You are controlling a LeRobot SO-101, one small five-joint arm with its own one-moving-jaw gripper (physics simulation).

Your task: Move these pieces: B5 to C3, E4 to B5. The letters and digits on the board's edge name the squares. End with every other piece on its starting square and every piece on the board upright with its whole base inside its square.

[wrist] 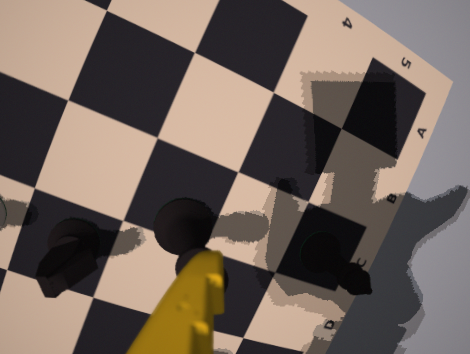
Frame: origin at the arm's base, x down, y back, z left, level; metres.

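Seen in the pictures: hand, tool point: (222, 273).
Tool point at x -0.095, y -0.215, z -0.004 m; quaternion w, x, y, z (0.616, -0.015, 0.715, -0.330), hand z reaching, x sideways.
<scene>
Offsets run from my tool point to a thing's middle. "*": to the spot under its first point.
My gripper (215, 257) is open; one yellow notched jaw shows, and the moving jaw is out of the picture. The jaw's tip overlaps the upper part of a dark round-based piece {dz -0.010, dx +0.057, dy +0.017 m} (182, 225) and partly hides it. That piece looks upright in the lower right corner of C3 (180, 167), and its base appears to cross the line towards D3. B5 {* dz -0.079, dx +0.089, dy -0.034 m} (354, 175) is a light square under the arm's shadow, with no piece on it. A sliver of E4 {* dz -0.054, dx +0.089, dy +0.068 m} (227, 343) shows at the bottom edge; the piece from E4 does not show.
A dark slim piece {dz -0.079, dx +0.067, dy +0.008 m} (321, 250) stands on C5, its top leaning outward in the view over the board's edge. A dark knight-like piece {dz +0.030, dx +0.069, dy +0.039 m} (75, 240) stands on D2. Part of another piece {* dz +0.062, dx +0.086, dy +0.037 m} (2, 212) shows at the left edge. The board's right edge runs beyond column 5.
</scene>
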